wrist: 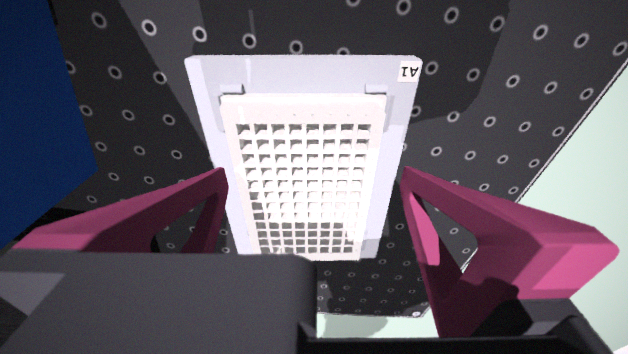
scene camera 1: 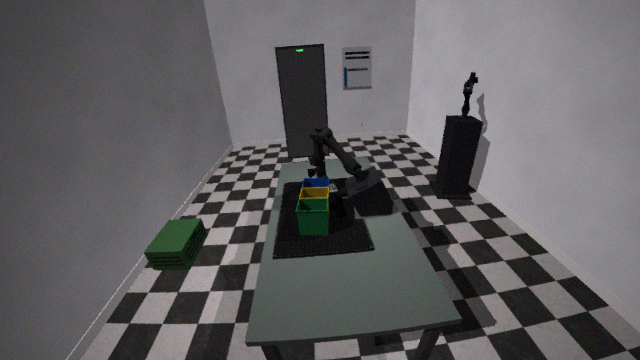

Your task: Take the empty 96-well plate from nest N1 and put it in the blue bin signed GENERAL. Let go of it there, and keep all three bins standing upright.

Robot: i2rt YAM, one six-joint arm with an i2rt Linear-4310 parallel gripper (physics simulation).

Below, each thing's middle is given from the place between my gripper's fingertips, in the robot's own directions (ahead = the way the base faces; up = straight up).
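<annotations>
From my hand: green bin (scene camera 1: pixel 312 214), 470 mm to the left of it, 20 mm behind, 50 mm above. Pale nest (wrist: pixel 260 74), 30 mm below my hand, 30 mm behind. Blue bin (wrist: pixel 53 155), 210 mm to the left of my hand, 10 mm ahead, 50 mm above. White 96-well plate (wrist: pixel 304 164), 20 mm below my hand, 30 mm behind.
</annotations>
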